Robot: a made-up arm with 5 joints.
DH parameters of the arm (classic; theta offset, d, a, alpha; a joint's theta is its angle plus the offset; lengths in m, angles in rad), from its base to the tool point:
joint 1: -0.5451 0 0.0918 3.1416
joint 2: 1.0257 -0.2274 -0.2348 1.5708
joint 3: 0 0.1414 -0.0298 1.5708
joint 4: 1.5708 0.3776 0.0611 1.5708
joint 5: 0 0.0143 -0.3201 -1.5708
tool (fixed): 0 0.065 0 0
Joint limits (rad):
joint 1: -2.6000..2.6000
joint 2: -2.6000..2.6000
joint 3: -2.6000..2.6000
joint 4: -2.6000..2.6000
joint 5: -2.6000..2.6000
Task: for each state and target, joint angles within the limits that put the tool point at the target. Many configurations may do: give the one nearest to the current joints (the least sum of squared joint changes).
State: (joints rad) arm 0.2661 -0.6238 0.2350 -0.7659 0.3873
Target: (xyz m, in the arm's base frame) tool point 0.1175 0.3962 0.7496
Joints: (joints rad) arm -0.0944 -0.0903 0.0587 -1.2010 -0.2123
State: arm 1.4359 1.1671 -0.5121 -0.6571 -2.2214
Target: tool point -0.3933 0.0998 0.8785
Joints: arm 2.2712 0.2656 -0.5764 -1.4334 -2.1786
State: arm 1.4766 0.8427 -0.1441 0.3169 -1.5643
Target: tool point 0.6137 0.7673 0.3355
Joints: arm 1.0229 1.1347 -0.9736 0.5884 -2.5186
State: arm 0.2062 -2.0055 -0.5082 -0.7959 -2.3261
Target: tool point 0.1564 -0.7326 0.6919
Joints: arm 1.0052 -2.6000 -1.0426 -0.8646 -1.9127
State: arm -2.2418 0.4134 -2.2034 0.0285 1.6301
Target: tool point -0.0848 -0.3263 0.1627
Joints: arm -2.2152 0.6765 -2.2268 -0.0908 1.3630
